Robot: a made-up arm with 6 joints. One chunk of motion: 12 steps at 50 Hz.
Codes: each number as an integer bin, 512 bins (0 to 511) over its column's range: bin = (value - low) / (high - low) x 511, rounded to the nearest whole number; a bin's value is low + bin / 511 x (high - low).
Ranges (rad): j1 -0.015..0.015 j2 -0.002..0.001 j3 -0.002..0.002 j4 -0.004..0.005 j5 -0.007..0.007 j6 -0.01..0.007
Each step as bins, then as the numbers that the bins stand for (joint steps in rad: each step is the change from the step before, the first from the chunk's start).
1 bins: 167 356 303 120 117 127
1 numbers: -0.00520 0.00009 0.00037 -0.00189 -0.00379 -0.00577
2 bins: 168 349 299 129 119 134
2 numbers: -0.00514 0.00005 0.00034 -0.00173 -0.00374 -0.00554
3 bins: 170 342 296 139 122 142
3 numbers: -0.00502 0.00001 0.00032 -0.00155 -0.00366 -0.00528
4 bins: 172 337 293 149 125 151
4 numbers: -0.00490 -0.00002 0.00029 -0.00138 -0.00358 -0.00498
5 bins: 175 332 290 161 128 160
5 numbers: -0.00473 -0.00005 0.00027 -0.00116 -0.00349 -0.00468
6 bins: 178 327 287 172 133 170
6 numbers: -0.00455 -0.00008 0.00025 -0.00097 -0.00336 -0.00434
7 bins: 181 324 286 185 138 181
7 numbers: -0.00437 -0.00010 0.00024 -0.00074 -0.00322 -0.00398
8 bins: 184 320 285 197 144 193
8 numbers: -0.00420 -0.00012 0.00023 -0.00053 -0.00305 -0.00358
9 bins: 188 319 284 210 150 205
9 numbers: -0.00396 -0.00013 0.00022 -0.00030 -0.00289 -0.00318
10 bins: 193 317 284 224 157 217
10 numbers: -0.00367 -0.00014 0.00022 -0.00005 -0.00270 -0.00278
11 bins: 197 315 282 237 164 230
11 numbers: -0.00343 -0.00015 0.00021 0.00017 -0.00251 -0.00235
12 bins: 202 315 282 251 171 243
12 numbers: -0.00314 -0.00015 0.00021 0.00042 -0.00232 -0.00192
